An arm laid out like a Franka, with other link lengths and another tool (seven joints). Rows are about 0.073 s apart.
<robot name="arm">
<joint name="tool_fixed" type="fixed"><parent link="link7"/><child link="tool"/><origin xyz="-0.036 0.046 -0.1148" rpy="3.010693 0 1.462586"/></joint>
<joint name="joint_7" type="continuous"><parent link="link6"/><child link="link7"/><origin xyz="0.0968 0 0" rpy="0 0 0"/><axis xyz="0 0 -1"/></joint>
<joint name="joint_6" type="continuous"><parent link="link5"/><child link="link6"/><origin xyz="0 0 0" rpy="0 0 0"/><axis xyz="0 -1 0"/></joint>
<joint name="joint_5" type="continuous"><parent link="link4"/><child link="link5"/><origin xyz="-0.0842 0 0.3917" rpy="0 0 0"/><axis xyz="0 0 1"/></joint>
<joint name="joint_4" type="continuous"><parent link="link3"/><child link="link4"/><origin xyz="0.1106 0 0" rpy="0 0 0"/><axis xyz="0 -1 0"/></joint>
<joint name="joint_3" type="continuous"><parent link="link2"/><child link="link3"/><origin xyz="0 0 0.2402" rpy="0 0 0"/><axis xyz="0 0 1"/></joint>
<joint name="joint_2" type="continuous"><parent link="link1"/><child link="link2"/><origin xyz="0 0 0" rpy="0 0 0"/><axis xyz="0 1 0"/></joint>
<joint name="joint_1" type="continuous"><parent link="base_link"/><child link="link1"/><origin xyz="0 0 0.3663" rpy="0 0 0"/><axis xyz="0 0 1"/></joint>
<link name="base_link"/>
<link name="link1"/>
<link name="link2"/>
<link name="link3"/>
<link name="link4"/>
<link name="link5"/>
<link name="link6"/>
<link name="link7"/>
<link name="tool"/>
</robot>
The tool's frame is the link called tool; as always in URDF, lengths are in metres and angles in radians. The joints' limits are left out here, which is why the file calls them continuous.
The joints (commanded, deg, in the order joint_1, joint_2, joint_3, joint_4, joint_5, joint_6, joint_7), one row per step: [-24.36, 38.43, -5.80, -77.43, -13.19, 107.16, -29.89]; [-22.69, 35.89, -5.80, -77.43, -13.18, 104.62, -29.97]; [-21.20, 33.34, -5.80, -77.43, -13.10, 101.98, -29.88]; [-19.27, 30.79, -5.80, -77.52, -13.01, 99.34, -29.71]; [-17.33, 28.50, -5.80, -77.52, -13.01, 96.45, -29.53]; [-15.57, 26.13, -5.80, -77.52, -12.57, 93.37, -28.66]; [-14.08, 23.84, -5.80, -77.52, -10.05, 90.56, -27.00]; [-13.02, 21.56, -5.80, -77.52, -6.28, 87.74, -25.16]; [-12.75, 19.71, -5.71, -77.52, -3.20, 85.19, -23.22]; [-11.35, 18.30, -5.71, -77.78, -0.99, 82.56, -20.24]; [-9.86, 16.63, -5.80, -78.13, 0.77, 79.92, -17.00]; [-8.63, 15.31, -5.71, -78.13, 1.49, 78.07, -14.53]
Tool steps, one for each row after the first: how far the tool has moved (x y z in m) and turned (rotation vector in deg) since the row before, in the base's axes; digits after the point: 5 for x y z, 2 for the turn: [0.00734, 0.01687, 0.02766, -0.05, -0.06, 1.06]; [0.00479, 0.01601, 0.02756, 0.03, -0.05, 0.67]; [0.00509, 0.02115, 0.02671, 0.09, 0.00, 1.03]; [0.00300, 0.02160, 0.02419, 0.16, 0.42, 1.01]; [0.00090, 0.02143, 0.02452, 0.44, 0.23, 0.02]; [0.00082, 0.02326, 0.02316, 2.13, -0.74, -1.29]; [-0.00108, 0.02174, 0.02323, 3.36, -1.00, -1.88]; [-0.00347, 0.01318, 0.01898, 2.83, -0.46, -2.26]; [-0.00088, 0.02287, 0.01227, 1.97, 0.71, -1.94]; [-0.00256, 0.02223, 0.01427, 1.39, 0.87, -2.00]; [-0.00203, 0.01781, 0.01298, 0.36, 0.44, -1.13]
